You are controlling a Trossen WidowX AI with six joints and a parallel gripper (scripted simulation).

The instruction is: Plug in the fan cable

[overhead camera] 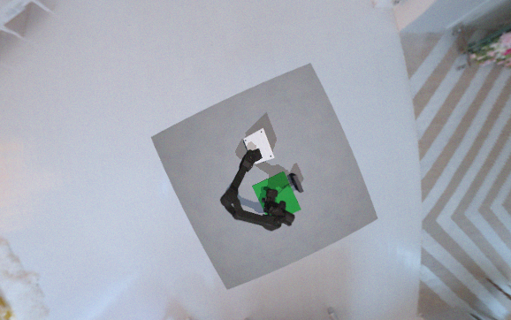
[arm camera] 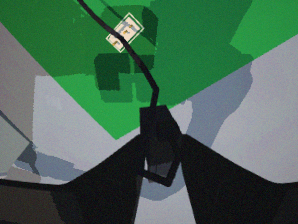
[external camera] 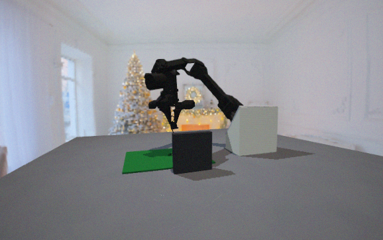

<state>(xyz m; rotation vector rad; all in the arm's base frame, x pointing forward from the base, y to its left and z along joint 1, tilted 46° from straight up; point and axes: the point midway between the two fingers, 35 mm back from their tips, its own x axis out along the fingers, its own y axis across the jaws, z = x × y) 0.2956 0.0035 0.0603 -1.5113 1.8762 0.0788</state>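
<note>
My gripper tip is now 13 cm above the board, 8 cm to the right of it and 4 cm short of it. Also, from my gripper tip: black fan plug (1 cm to the right, 1 cm below, 1 cm behind); then black fan (22 cm to the left, 6 cm below, 3 cm behind); then white four-pin fan header (12 cm below, 6 cm to the left, 1 cm behind).
</note>
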